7 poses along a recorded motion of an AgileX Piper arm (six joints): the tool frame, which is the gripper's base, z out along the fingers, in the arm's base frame.
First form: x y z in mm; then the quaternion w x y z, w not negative.
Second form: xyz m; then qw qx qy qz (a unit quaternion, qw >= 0). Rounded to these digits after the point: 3 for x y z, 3 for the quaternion.
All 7 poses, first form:
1: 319, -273, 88, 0.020, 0.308, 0.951, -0.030
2: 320, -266, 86, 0.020, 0.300, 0.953, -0.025
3: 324, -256, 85, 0.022, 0.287, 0.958, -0.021
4: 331, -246, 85, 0.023, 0.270, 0.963, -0.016
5: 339, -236, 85, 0.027, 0.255, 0.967, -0.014
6: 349, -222, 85, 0.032, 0.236, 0.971, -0.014
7: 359, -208, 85, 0.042, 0.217, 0.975, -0.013
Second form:
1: 0.319, -0.273, 0.088, 0.020, 0.308, 0.951, -0.030
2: 0.320, -0.266, 0.086, 0.020, 0.300, 0.953, -0.025
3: 0.324, -0.256, 0.085, 0.022, 0.287, 0.958, -0.021
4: 0.331, -0.246, 0.085, 0.023, 0.270, 0.963, -0.016
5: 0.339, -0.236, 0.085, 0.027, 0.255, 0.967, -0.014
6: 0.349, -0.222, 0.085, 0.032, 0.236, 0.971, -0.014
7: 0.359, -0.208, 0.085, 0.042, 0.217, 0.975, -0.013
